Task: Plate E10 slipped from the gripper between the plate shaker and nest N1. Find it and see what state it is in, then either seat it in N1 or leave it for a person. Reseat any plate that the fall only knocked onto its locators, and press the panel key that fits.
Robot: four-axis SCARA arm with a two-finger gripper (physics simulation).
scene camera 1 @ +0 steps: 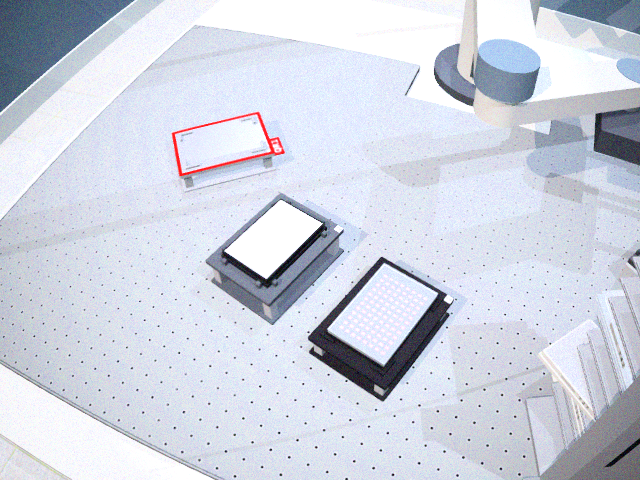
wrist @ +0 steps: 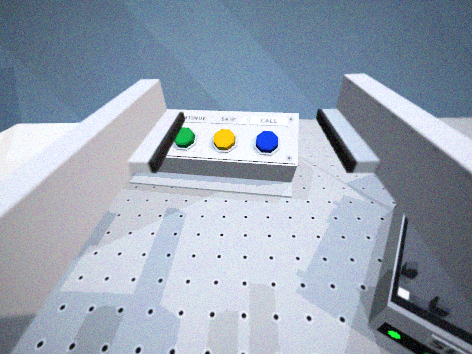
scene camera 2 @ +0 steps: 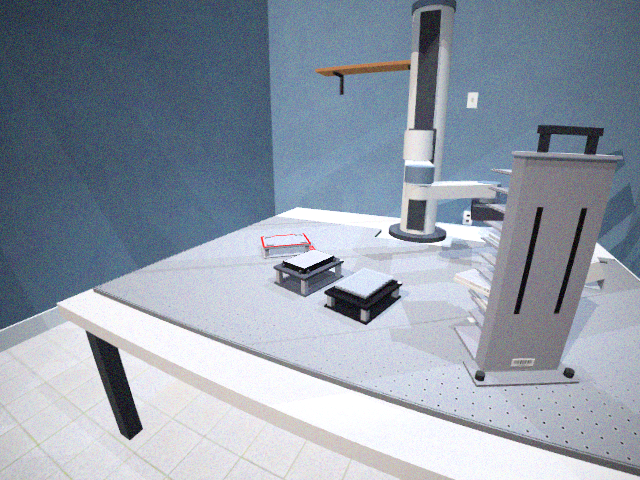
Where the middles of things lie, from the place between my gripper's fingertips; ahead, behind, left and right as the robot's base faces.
Right now my hand is 17 cm short of the shaker (wrist: 415, 298), 12 cm above it and 2 cm to the left of it. The rest, counted from my hand: red-edged flat plate (scene camera 1: 226, 143): 80 cm to the right, 16 cm ahead, 12 cm below; then plate E10 (scene camera 1: 265, 250): 60 cm to the right, 33 cm ahead, 9 cm below.
